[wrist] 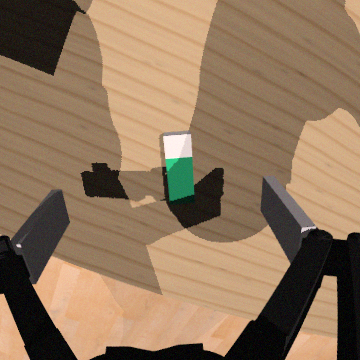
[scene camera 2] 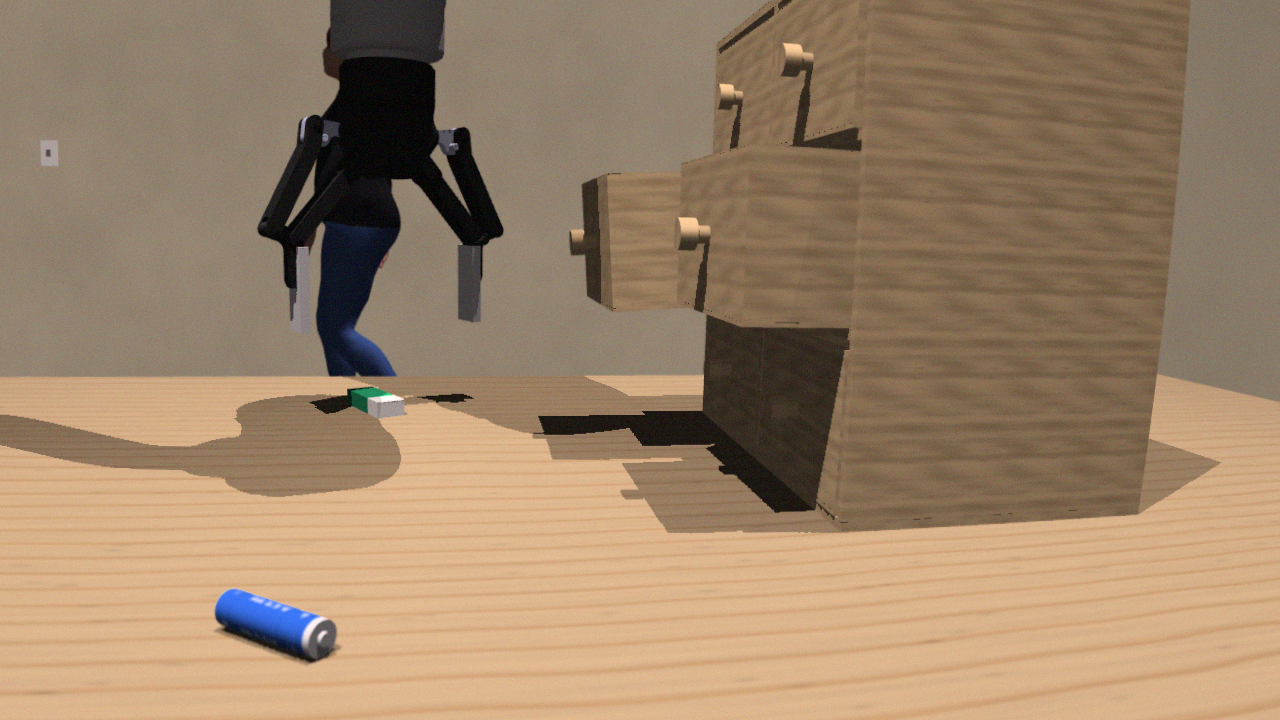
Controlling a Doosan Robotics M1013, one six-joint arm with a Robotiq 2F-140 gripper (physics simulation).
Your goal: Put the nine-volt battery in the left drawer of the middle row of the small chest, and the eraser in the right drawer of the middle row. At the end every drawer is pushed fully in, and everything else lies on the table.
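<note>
The eraser, white with a green sleeve, lies flat on the table. My gripper is open and empty above it, its two fingers on either side and higher than the eraser. The small wooden chest stands at the right in the scene view. Two middle-row drawers stick out: the farther left drawer reaches out more than the nearer right drawer. Their insides are hidden. The nine-volt battery does not show in either view.
A blue cylindrical battery lies on the table near the camera. Two knobs are on the chest's upper fronts. The area under the open drawers is in dark shadow. A person is behind the table.
</note>
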